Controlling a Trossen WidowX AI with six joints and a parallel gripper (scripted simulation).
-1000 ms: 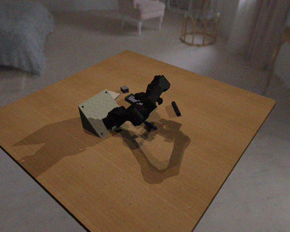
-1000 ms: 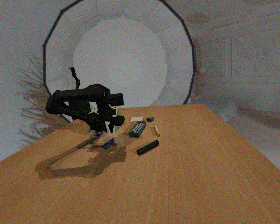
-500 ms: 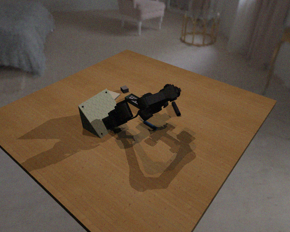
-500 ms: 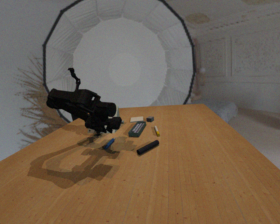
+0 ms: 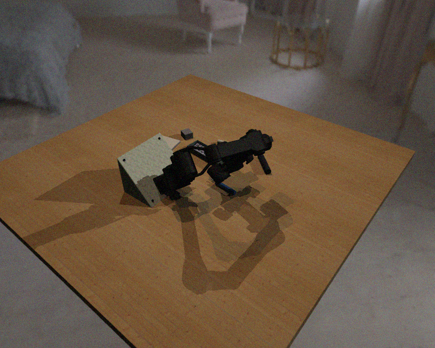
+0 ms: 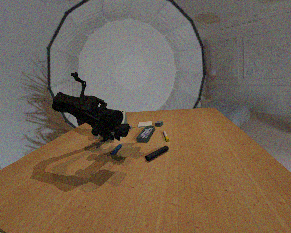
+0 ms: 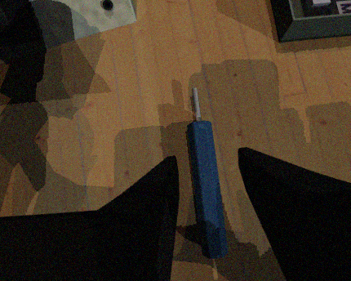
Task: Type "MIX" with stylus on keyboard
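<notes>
Right now my gripper tip is 5 cm above the blue stylus and 2 cm to the right of it. Round my gripper tip: yellow marker (23 cm ahead, 15 cm to the left, 5 cm below); pale flat pad (38 cm to the left, 5 cm below, 4 cm ahead); grey cube (35 cm to the left, 15 cm ahead, 4 cm below).
</notes>
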